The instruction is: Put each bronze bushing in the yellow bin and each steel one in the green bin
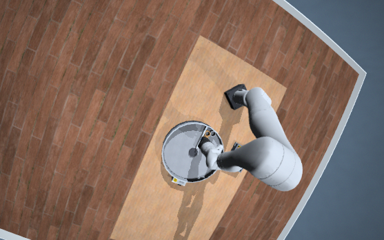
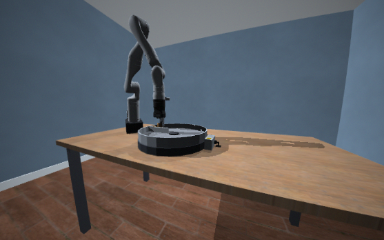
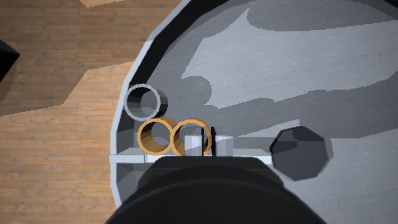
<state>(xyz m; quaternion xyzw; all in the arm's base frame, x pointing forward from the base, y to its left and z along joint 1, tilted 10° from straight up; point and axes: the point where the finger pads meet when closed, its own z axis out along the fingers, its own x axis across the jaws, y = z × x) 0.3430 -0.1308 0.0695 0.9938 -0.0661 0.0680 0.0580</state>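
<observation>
The bin lies 32 cm to the left of my hand, 8 cm below it and 7 cm ahead of it. The rest, counted from my hand: turntable (10 cm ahead, 6 cm below, 4 cm to the right).
</observation>
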